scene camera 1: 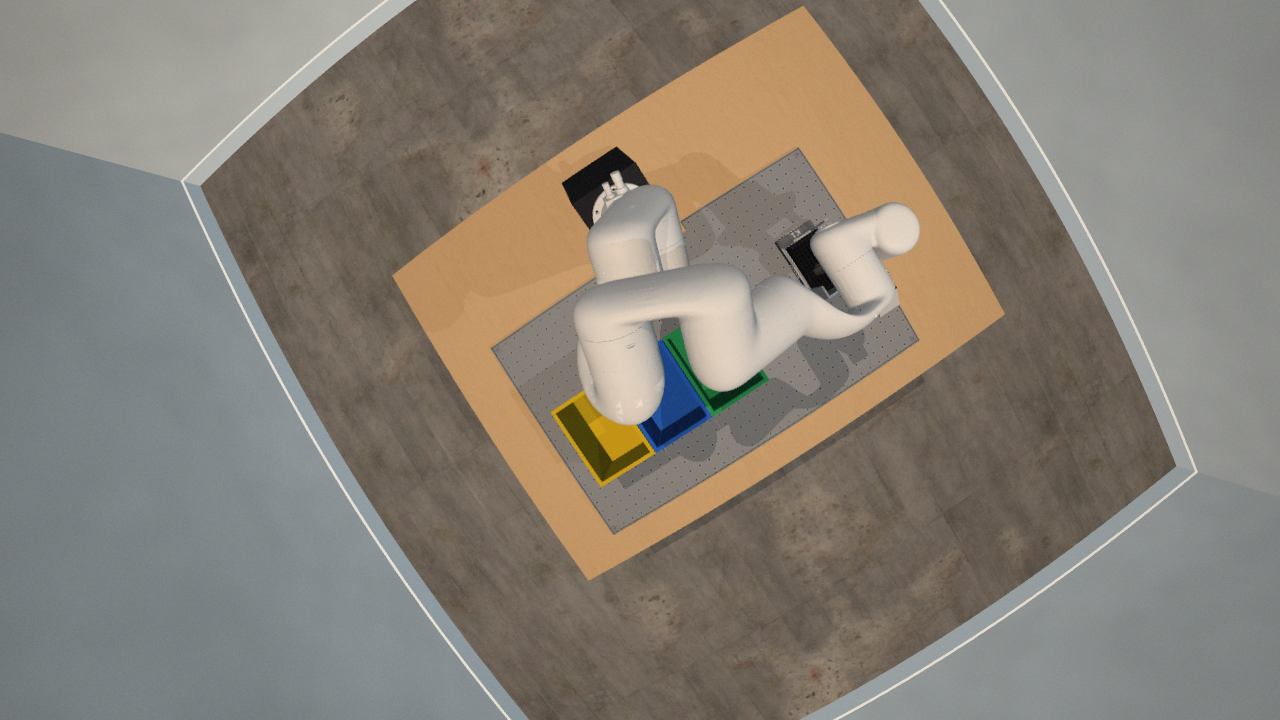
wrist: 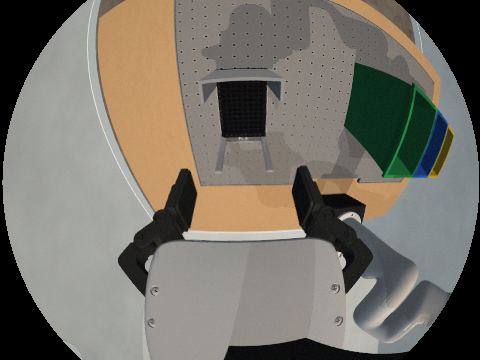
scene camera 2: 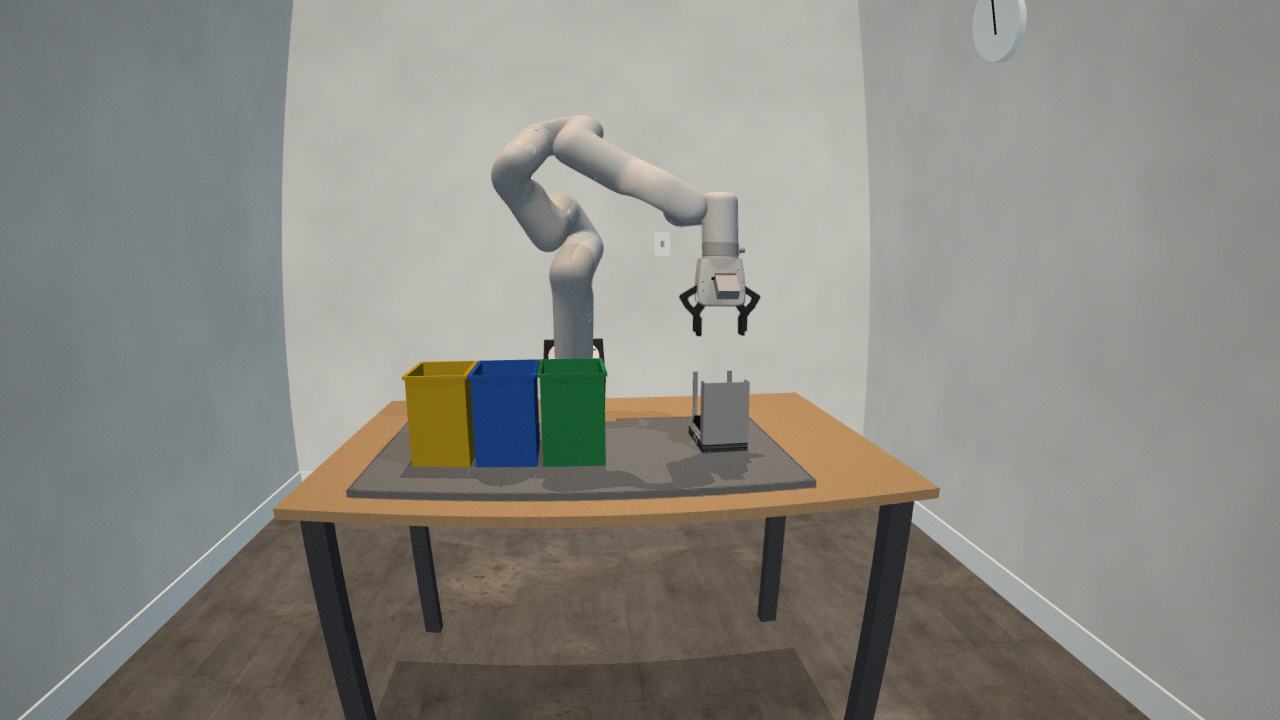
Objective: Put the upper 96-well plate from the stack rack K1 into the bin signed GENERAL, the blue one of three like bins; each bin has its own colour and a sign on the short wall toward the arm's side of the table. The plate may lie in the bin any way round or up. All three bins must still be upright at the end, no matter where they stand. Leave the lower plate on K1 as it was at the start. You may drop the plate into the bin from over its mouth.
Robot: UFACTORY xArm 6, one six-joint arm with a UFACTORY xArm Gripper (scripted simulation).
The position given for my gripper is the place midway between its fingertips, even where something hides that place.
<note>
I see my gripper (scene camera 2: 720, 335), a blue bin (scene camera 2: 506, 430), a black 96-well plate (scene camera 1: 802, 255), a green bin (scene camera 2: 572, 391) and a yellow bin (scene camera 2: 439, 408).
The blue bin is seen too in scene camera 1 (scene camera 1: 681, 410) and in the wrist view (wrist: 437, 137). The black 96-well plate also shows in the wrist view (wrist: 251, 97). The green bin shows as well in the wrist view (wrist: 380, 107).
</note>
